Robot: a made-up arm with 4 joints.
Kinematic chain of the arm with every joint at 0, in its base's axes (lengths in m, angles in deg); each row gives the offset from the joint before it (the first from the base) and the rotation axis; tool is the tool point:
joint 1: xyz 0 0 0.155 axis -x
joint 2: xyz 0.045 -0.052 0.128 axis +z
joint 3: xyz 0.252 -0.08 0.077 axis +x
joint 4: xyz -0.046 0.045 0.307 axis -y
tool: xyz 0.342 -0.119 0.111
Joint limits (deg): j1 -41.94..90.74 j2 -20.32..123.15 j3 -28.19..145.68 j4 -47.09..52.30
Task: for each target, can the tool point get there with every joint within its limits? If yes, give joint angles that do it. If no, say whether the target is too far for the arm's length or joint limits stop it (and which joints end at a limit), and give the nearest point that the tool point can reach.
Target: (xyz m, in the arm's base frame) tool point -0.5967 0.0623 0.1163
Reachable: no: joint limits stop it (at a limit: joint 2, joint 3, joint 4) | nearest point -0.1613 0.3720 -0.0761 | short by 0.568 m
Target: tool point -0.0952 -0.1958 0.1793
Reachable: no: joint limits stop it (at a limit: joint 1, joint 2, joint 3, joint 4) | nearest point -0.1613 0.0486 -0.2802 | short by 0.525 m
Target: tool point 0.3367 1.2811 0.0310
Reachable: no: too far | nearest point 0.2559 0.8812 0.0697 | short by 0.410 m
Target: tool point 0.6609 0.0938 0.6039
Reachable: yes | joints -6.73 46.88 32.54 -15.93
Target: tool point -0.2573 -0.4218 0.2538
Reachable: no: joint limits stop it (at a limit: joint 2, joint 4) | nearest point 0.1660 -0.6971 0.3183 | short by 0.509 m
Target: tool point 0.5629 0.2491 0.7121
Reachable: yes | joints 73.88 -7.15 41.55 -16.21
